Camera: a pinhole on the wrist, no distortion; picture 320 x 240 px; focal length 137.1 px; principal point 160.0 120.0 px. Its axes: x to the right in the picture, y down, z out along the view. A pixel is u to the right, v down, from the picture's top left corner.
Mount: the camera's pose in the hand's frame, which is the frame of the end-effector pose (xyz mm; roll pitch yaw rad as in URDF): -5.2 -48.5 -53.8 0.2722 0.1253 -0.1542
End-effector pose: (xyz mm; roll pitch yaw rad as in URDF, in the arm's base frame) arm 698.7 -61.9 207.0 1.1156 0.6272 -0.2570
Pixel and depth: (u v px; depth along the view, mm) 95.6 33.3 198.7
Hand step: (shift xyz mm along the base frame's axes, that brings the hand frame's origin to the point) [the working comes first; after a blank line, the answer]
In the camera's frame: -93.3 -125.7 198.7

-209.4 -146.4 -50.8
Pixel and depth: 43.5 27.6 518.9
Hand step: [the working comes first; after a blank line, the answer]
In the camera's frame: -440.9 -349.7 518.9

-637.8 -416.5 79.7
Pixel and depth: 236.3 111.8 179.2
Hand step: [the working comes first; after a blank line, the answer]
In the camera's frame: 99.7 -10.7 179.2

6.5 -153.3 -115.7
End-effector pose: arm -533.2 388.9 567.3 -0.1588 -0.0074 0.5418
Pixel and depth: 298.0 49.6 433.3
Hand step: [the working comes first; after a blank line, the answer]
In the camera's frame: 436.1 -222.5 433.3

562.6 -133.0 317.3
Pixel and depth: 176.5 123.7 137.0
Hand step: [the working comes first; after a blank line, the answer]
In the camera's frame: 16.5 3.7 137.0

56.3 -51.7 88.9
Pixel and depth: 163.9 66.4 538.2
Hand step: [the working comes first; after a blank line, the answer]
In the camera's frame: 15.3 -210.4 538.2

181.0 -281.2 461.2
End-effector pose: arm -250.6 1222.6 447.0 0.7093 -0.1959 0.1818
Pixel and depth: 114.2 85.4 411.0
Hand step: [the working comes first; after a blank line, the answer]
In the camera's frame: -137.3 -103.7 411.0

-67.7 -417.1 64.9
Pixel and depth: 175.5 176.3 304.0
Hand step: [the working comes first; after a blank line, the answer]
In the camera's frame: 34.4 124.8 304.0

70.5 -179.9 198.3
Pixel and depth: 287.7 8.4 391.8
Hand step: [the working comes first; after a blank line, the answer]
In the camera's frame: 364.9 -318.9 391.8

444.0 -443.3 -125.8
